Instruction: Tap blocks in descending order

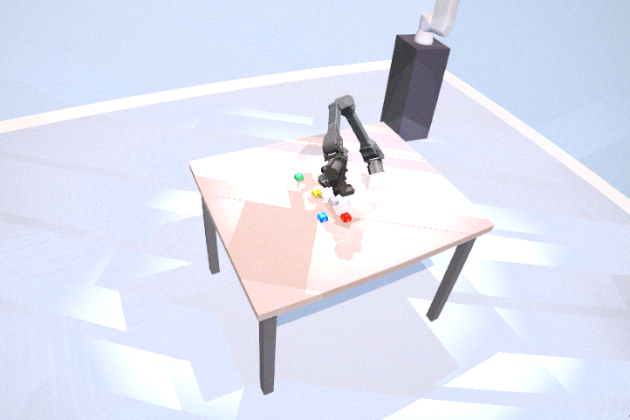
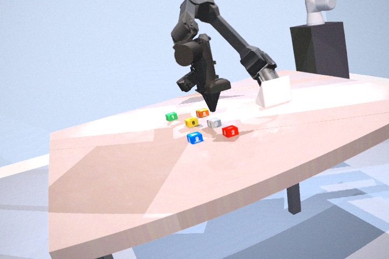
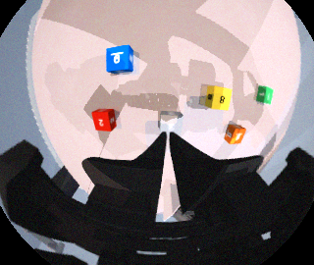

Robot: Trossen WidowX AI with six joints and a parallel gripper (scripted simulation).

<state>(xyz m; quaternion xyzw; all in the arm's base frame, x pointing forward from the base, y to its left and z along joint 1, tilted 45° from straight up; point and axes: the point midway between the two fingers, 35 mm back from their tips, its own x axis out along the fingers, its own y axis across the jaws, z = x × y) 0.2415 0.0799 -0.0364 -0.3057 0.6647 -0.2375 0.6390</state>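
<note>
Now: gripper tip 1 cm to the left of the grey block and 4 cm above it. Also, from my gripper tip: red block 1 cm behind, 10 cm to the left, 4 cm below; then blue block 8 cm ahead, 8 cm to the left, 4 cm below; then yellow block 5 cm ahead, 7 cm to the right, 4 cm below.
</note>
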